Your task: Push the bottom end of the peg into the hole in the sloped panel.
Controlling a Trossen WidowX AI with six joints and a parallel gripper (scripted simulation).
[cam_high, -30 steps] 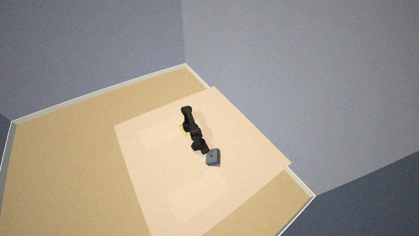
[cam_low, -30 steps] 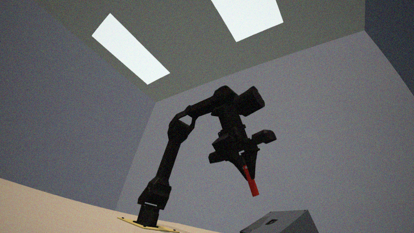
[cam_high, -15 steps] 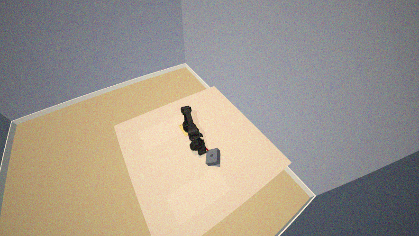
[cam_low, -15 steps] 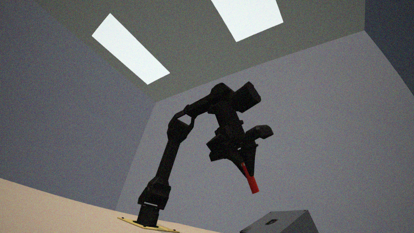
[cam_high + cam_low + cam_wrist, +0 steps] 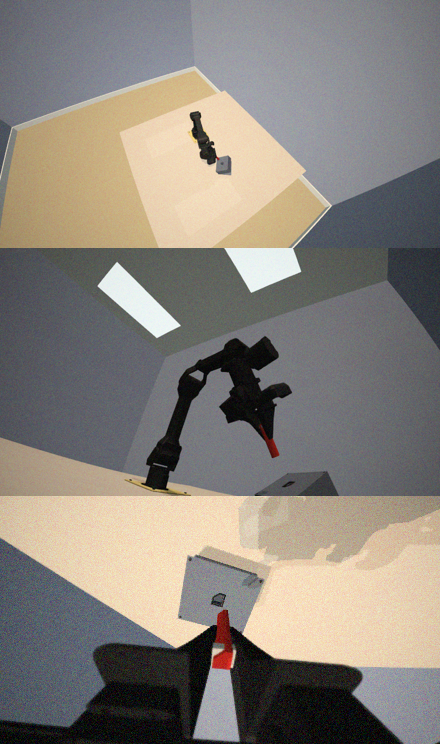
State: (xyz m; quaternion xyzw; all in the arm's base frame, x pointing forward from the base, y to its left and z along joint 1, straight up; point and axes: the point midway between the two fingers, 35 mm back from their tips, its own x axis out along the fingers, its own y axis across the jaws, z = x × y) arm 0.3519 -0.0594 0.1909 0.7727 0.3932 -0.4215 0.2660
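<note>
Now: gripper tip 50 mm short of the grey sloped panel, 50 mm to the right of it and 110 mm above it. Round my gripper tip: red square peg: 10 mm behind, 10 mm to the right, 10 mm above.
</note>
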